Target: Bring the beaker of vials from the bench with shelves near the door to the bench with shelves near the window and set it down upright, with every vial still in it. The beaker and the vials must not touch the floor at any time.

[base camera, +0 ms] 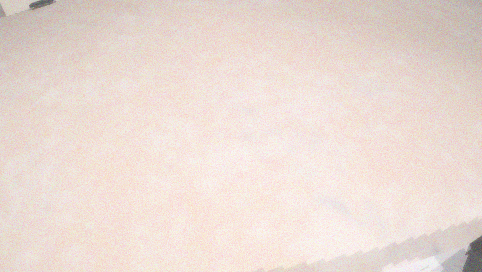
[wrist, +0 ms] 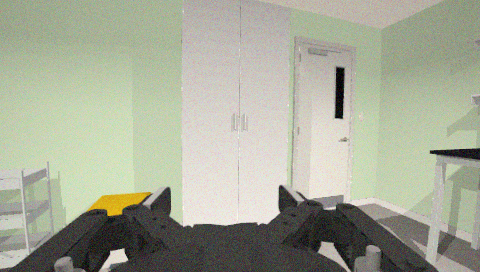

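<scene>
My gripper [wrist: 225,197] is open and empty, its two fingers wide apart at the bottom of the wrist view. A bench with a black top [wrist: 459,153] and pale legs stands at the right edge of the wrist view, to the right of the door [wrist: 320,100]; part of it shows. Small parts of shelving [wrist: 476,99] show on the wall side above it. The beaker of vials does not show in either view, nor does the bench near the window.
A tall white two-door cabinet [wrist: 210,100] stands ahead. A metal shelf cart [wrist: 24,215] is at the left. A yellow object [wrist: 120,204] shows behind the left finger. The base camera shows pale floor [base camera: 225,125] and a small dark object [base camera: 42,4] at the top left.
</scene>
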